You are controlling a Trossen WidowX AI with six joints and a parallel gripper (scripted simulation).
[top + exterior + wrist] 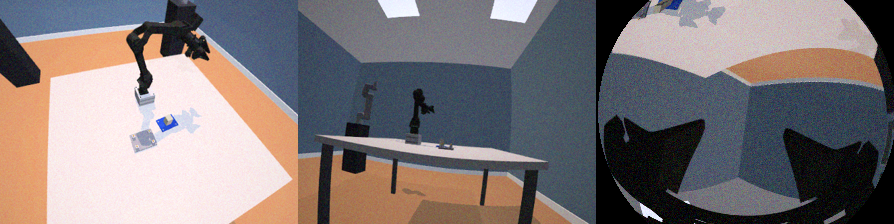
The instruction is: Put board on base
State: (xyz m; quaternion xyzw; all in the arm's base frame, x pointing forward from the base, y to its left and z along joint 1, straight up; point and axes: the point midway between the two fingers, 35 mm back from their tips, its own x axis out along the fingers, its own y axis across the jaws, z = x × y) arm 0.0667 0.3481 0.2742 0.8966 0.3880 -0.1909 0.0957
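My gripper tip is 330 mm above the blue board, 290 mm to the left of it and 160 mm short of it. From my gripper tip the other things lie so: grey base (490 mm to the right, 340 mm below, 220 mm ahead).
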